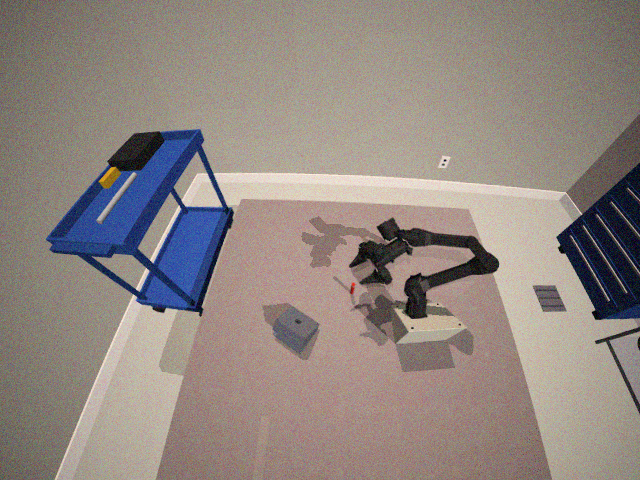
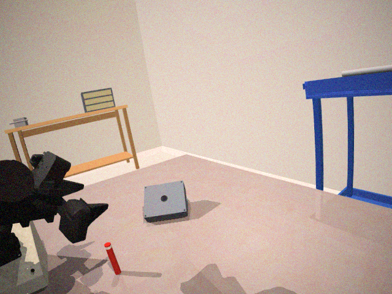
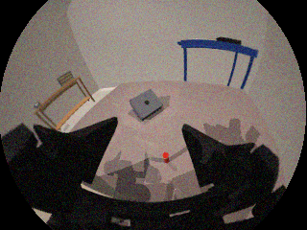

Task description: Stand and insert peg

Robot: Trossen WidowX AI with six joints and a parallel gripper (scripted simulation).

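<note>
My gripper tip is now 10 mm past the red peg, 10 mm to the left of it and 130 mm above it. From my gripper tip the other things lie so: sloped grey panel: 220 mm ahead, 120 mm to the left, 150 mm below.
</note>
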